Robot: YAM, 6 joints.
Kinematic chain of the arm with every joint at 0, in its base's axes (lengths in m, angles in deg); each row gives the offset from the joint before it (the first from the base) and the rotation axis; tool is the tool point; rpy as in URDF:
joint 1: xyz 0 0 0.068 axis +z
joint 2: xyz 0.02 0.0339 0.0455 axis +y
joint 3: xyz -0.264 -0.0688 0 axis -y
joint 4: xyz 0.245 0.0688 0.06 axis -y
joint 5: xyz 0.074 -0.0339 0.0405 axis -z
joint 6: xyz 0.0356 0 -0.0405 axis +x
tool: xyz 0 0 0 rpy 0 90 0
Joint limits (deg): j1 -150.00..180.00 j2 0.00..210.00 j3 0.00..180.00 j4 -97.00..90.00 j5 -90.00..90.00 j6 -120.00..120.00
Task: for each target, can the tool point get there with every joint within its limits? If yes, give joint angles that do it. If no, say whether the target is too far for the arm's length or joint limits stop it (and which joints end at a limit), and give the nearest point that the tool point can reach.
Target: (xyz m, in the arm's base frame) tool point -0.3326 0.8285 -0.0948
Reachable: no: too far | nearest point -0.2342 0.5835 -0.0318 | short by 0.271 m
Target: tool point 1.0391 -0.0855 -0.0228
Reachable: no: too far | nearest point 0.6382 -0.0525 0.0308 | short by 0.406 m
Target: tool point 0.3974 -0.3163 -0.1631
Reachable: yes | joints -35.65 181.21 116.56 15.12 45.53 88.46
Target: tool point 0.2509 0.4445 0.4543
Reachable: yes | joints 62.89 135.62 159.98 -24.14 35.74 58.08
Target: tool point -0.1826 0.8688 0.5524
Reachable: no: too far | nearest point -0.1190 0.5661 0.3960 | short by 0.347 m
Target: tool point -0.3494 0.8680 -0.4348
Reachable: no: too far | nearest point -0.2084 0.5177 -0.2060 | short by 0.441 m
